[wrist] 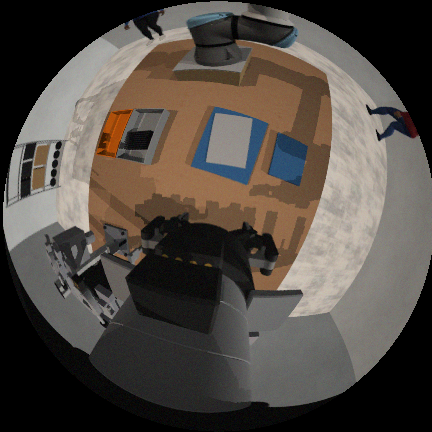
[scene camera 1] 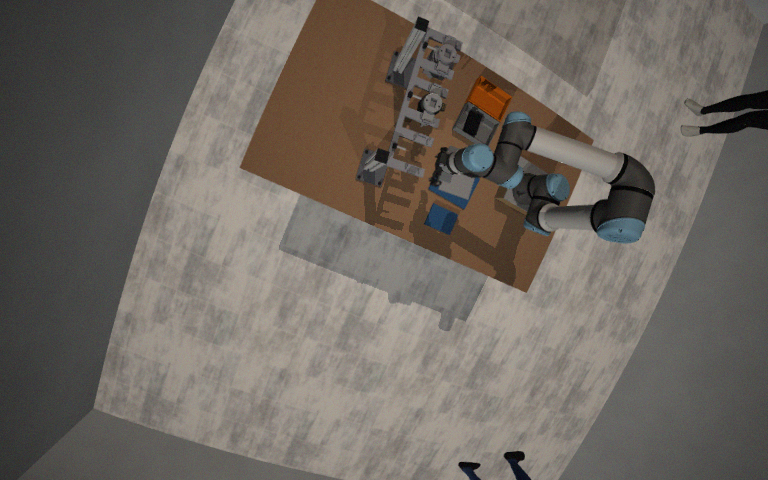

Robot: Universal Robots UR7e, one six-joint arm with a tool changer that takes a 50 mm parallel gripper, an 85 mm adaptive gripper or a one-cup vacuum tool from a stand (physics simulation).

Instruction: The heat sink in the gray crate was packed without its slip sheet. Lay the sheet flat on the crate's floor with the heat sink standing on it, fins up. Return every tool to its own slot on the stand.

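Places are measured from the arm's base along level axes (x ahead, y left, z up), in centimetres.
Pixels of known places: arm's base, link origin: (wrist: 217,56) (scene camera 1: 525,188).
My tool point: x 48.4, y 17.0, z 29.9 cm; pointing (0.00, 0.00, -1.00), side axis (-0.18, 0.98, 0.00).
Ahead of a thing's pixels: the offset from my tool point to its top centre. "*": to the spot under its first point.
The gray crate {dx -13.8, dy -32.0, dz -33.4 cm} (scene camera 1: 485,134) (wrist: 159,135) holds the black heat sink {dx -11.7, dy -32.3, dz -34.4 cm} (scene camera 1: 473,120) (wrist: 137,140), with its ridged side showing. A pale gray sheet {dx -18.4, dy -3.7, dz -36.5 cm} (scene camera 1: 455,184) (wrist: 229,140) lies flat on a blue tray {dx -17.6, dy -3.2, dz -36.7 cm} (scene camera 1: 453,198) (wrist: 256,150), outside the gray crate. My gripper (scene camera 1: 437,167) (wrist: 215,225), the adaptive one with black linkage fingers, is open and empty, fingers wide apart. It is above the table between the stand (scene camera 1: 411,49) and the blue tray. Two other tools {* dx +18.0, dy -33.6, dz -2.9 cm} (scene camera 1: 447,54) {* dx +14.8, dy -15.6, dz -2.9 cm} (scene camera 1: 432,103) hang on the stand.
An orange crate {dx -13.7, dy -46.2, dz -33.4 cm} (scene camera 1: 489,99) (wrist: 116,131) adjoins the gray crate. A small blue box {dx -19.8, dy +14.7, dz -36.7 cm} (scene camera 1: 441,218) (wrist: 288,159) is beside the blue tray. The stand's projecting holders are close to my gripper. The arm's base block (wrist: 205,75) is across the table. People are beyond the table.
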